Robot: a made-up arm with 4 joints. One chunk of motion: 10 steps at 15 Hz.
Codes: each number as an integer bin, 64 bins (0 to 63) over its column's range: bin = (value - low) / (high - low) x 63, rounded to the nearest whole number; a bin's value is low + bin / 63 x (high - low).
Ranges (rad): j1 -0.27..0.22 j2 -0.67..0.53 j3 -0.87..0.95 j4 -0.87..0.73
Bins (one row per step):
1: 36 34 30 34
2: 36 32 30 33
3: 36 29 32 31
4: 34 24 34 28
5: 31 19 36 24
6: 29 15 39 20
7: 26 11 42 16
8: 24 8 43 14
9: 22 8 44 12
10: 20 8 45 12
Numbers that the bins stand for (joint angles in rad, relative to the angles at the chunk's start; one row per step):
1: 0.0100 -0.0224 -0.0033 -0.0065
2: 0.0100 -0.0605 -0.0033 -0.0319
3: 0.0100 -0.1176 0.0544 -0.0827
4: -0.0056 -0.2129 0.1122 -0.1589
5: -0.0289 -0.3081 0.1700 -0.2605
6: -0.0444 -0.3843 0.2567 -0.3621
7: -0.0678 -0.4605 0.3433 -0.4637
8: -0.0833 -0.5176 0.3722 -0.5144
9: -0.0989 -0.5176 0.4011 -0.5652
10: -0.1144 -0.5176 0.4300 -0.5652

